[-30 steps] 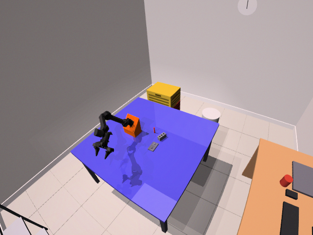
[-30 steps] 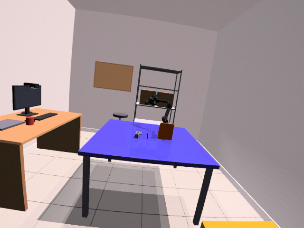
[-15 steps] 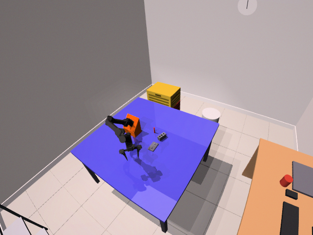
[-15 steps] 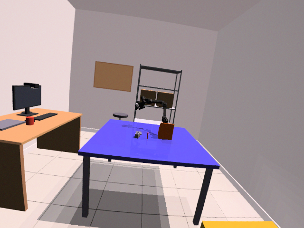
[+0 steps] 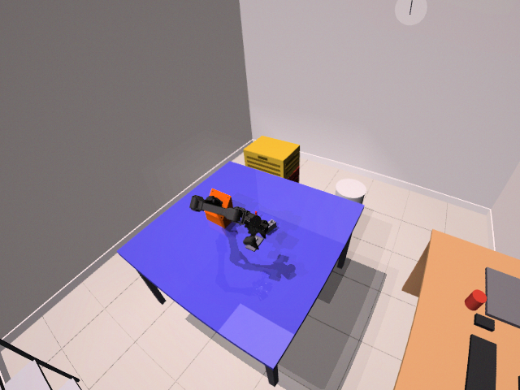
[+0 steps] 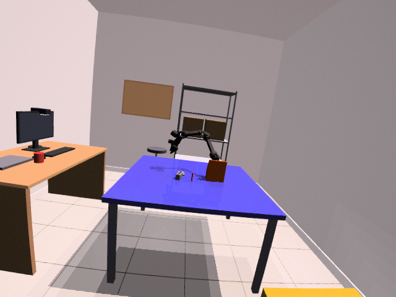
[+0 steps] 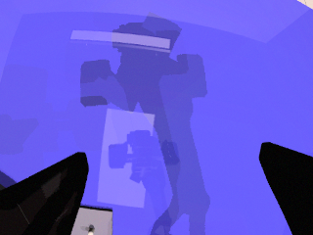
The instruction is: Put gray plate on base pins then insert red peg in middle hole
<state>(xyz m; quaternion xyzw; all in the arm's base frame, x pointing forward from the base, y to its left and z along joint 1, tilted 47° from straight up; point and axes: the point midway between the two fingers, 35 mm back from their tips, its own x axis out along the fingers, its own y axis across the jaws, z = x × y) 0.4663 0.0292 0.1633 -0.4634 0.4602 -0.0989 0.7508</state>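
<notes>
My gripper tip is now 240 mm to the right of the gray plate, 160 mm past it and 150 mm above it. Also, from my gripper tip: red peg (290 mm behind, 250 mm to the left, 150 mm below); base (180 mm below, 150 mm behind, 80 mm to the left).
</notes>
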